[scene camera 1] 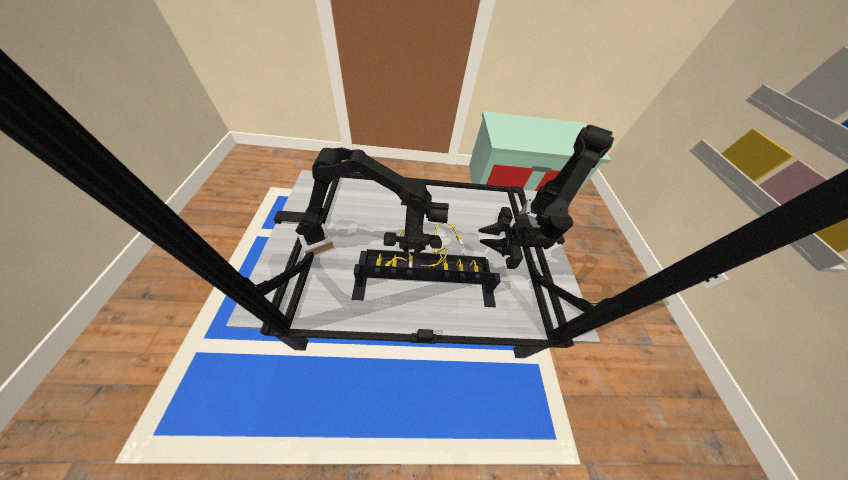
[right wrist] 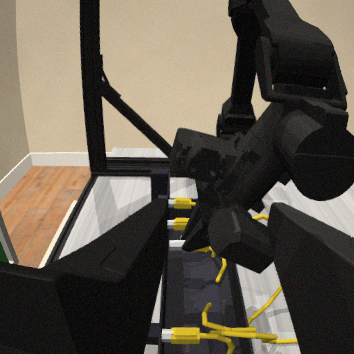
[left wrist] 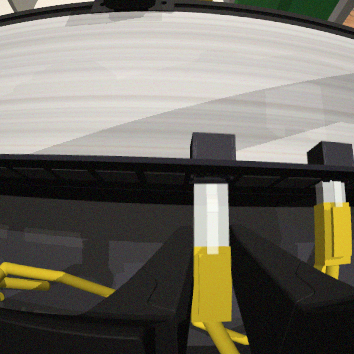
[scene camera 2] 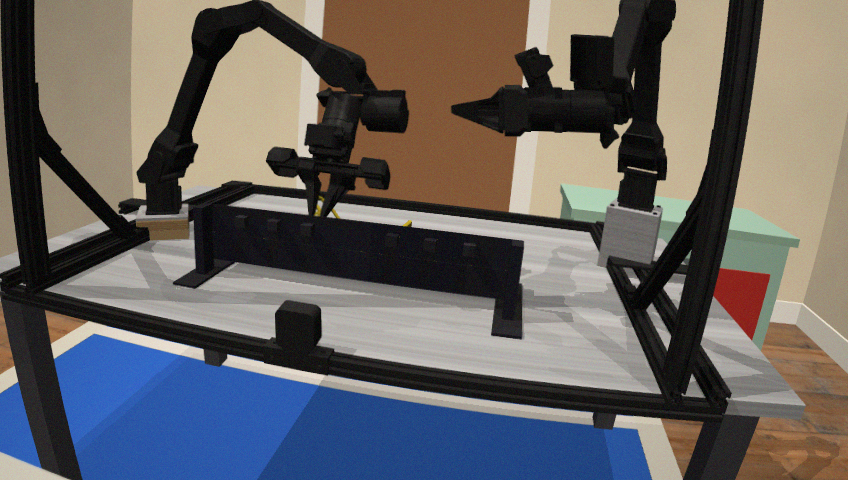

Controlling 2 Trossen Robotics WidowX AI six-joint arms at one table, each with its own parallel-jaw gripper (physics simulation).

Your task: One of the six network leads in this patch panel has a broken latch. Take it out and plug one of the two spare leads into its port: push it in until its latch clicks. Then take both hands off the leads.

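Pixels of known places: left gripper, between the fingertips: point(scene camera 1: 410, 263) point(right wrist: 183, 245) point(left wrist: 209, 236) point(scene camera 2: 315, 220); right gripper, between the fingertips: point(scene camera 1: 479, 235) point(right wrist: 219, 212) point(scene camera 2: 453, 109); left arm's base, origin of its link: point(scene camera 1: 314, 236) point(scene camera 2: 163, 210); right arm's base, origin of its link: point(scene camera 1: 538, 209) point(scene camera 2: 636, 206).
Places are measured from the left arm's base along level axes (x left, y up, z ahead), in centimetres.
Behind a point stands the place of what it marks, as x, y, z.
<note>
The dark patch panel point(scene camera 1: 428, 274) {-35.6, 3.0, 28.3} point(scene camera 2: 357, 255) {-36.0, 1.4, 29.2} point(left wrist: 90, 162) {-34.1, 6.3, 26.6} stands on the table with yellow leads along it. My left gripper point(scene camera 1: 410, 252) {-30.0, 5.2, 24.3} point(scene camera 2: 318, 215) {-30.0, 5.2, 24.3} is shut on a yellow lead point(left wrist: 212, 282) {-28.7, 6.0, 25.1} with a clear plug. In the left wrist view the plug's front end meets the panel's edge in line with a dark block; whether it is latched cannot be told. A neighbouring lead point(left wrist: 332, 232) {-27.4, 5.0, 20.0} sits in its port to the right. My right gripper point(scene camera 1: 480, 234) {-39.8, 22.9, 40.3} point(scene camera 2: 453, 109) {-39.8, 22.9, 40.3} is open and empty, high beyond the panel's right end. No broken latch can be made out.
A loose yellow lead point(scene camera 1: 447, 224) {-15.6, -4.1, 52.1} lies on the table behind the panel. More yellow cable point(left wrist: 60, 276) {-31.8, 0.8, 31.4} lies across the panel's inside. Further plugged leads point(scene camera 1: 474, 266) point(right wrist: 185, 335) stand toward the panel's right end. A black frame point(scene camera 2: 476, 389) {-62.8, -5.6, 35.0} edges the table.
</note>
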